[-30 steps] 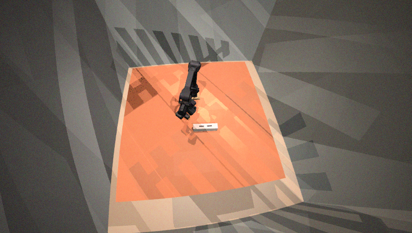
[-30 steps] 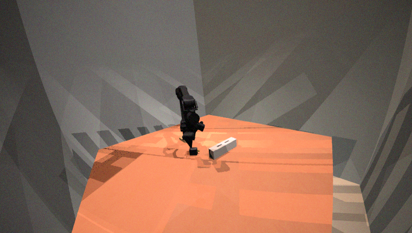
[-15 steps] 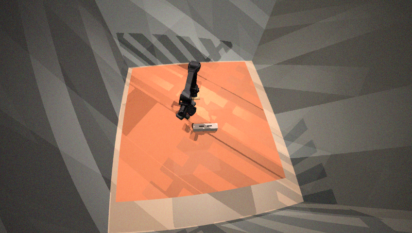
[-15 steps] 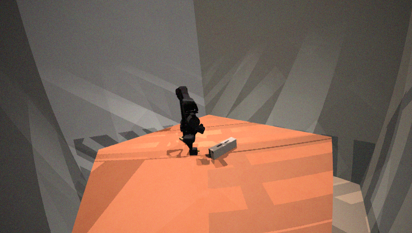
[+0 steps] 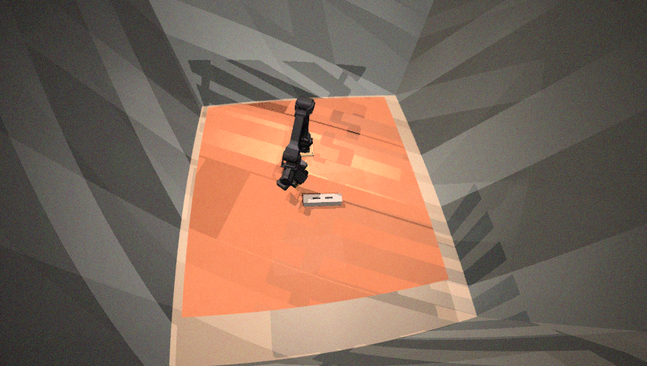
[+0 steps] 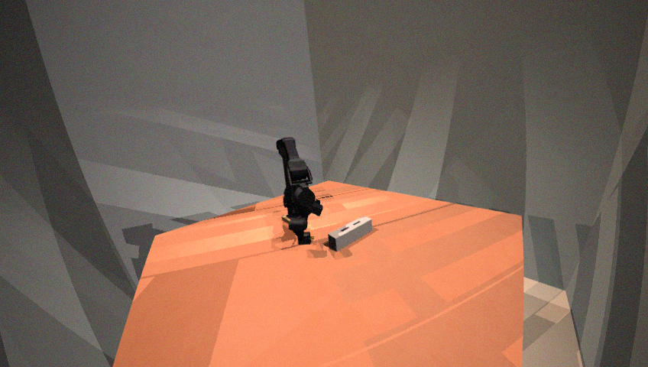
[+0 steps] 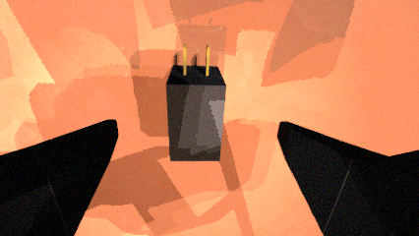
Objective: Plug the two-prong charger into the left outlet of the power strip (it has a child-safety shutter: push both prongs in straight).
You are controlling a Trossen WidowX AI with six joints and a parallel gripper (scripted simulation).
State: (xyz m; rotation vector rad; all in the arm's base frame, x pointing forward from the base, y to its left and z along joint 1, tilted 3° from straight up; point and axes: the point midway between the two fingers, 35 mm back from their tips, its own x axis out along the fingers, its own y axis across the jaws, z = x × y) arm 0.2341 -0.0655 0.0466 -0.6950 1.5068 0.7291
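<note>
Now: the black two-prong charger 1 cm ahead of my gripper tip, 1 cm to the left of it and 2 cm below it.
</note>
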